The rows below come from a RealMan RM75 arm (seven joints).
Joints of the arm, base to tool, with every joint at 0 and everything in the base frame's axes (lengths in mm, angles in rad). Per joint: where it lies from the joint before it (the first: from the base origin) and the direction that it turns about. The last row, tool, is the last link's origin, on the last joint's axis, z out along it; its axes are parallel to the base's.
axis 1: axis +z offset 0 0 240.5
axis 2: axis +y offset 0 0 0
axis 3: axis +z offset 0 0 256
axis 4: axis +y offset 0 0 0
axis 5: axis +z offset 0 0 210
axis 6: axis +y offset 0 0 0
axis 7: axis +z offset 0 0 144
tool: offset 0 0 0
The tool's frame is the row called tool.
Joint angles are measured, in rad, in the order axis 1, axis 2, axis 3, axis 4, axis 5, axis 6, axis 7. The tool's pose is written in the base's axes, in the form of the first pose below.
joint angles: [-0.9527 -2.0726 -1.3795 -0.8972 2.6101 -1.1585 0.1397]
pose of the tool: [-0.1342 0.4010 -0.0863 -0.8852 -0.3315 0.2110 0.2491]
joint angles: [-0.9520 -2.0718 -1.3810 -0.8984 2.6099 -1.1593 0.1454]
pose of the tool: [-0.1342 0.4012 -0.0858 -0.8860 -0.3296 0.2112 0.2487]
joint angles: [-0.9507 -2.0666 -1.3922 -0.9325 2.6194 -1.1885 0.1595]
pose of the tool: [-0.1288 0.4019 -0.0803 -0.8894 -0.3191 0.2128 0.2489]
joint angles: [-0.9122 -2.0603 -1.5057 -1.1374 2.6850 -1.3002 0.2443]
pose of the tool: [-0.1013 0.4069 -0.0459 -0.9046 -0.2760 0.1849 0.2670]
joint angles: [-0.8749 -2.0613 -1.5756 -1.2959 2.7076 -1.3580 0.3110]
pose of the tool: [-0.0824 0.4059 -0.0201 -0.9152 -0.2414 0.1536 0.2838]
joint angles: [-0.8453 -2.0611 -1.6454 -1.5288 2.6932 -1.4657 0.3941]
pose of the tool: [-0.0494 0.3926 0.0146 -0.9308 -0.1811 0.1141 0.2961]
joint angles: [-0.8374 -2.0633 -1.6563 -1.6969 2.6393 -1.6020 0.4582]
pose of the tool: [-0.0266 0.3654 0.0282 -0.9487 -0.1210 0.1111 0.2702]
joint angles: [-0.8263 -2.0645 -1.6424 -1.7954 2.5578 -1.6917 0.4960]
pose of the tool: [-0.0148 0.3400 0.0287 -0.9644 -0.0764 0.1096 0.2283]
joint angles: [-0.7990 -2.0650 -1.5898 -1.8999 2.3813 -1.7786 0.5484]
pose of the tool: [-0.0027 0.2973 0.0188 -0.9856 -0.0023 0.0994 0.1367]
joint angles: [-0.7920 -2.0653 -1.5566 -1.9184 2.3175 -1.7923 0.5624]
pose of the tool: [0.0006 0.2823 0.0120 -0.9901 0.0235 0.0964 0.0995]
